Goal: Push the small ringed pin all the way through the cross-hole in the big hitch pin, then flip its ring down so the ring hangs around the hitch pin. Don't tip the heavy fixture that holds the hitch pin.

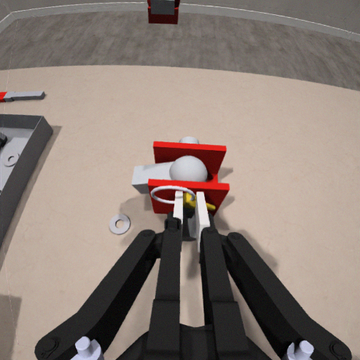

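My gripper [188,202] is nearly closed on the small ringed pin [189,200], whose yellow body shows between the white fingertips. A narrow yellow end points right, past the right fingertip. Its pale ring [172,187] extends left of the fingers, over the front red plate's top edge. The red fixture [189,185] has two plates with a grey ball between them, and looks upright. A dark grey round part [188,233] below the front plate appears to be the hitch pin, partly hidden by my fingers. The cross-hole and how deep the small pin sits are hidden.
A grey bar [149,176] sticks out left of the fixture. A washer [119,224] lies on the tan surface to the left. A grey tray [31,162] with parts is at the left edge, with a red and grey tool [25,95] behind it.
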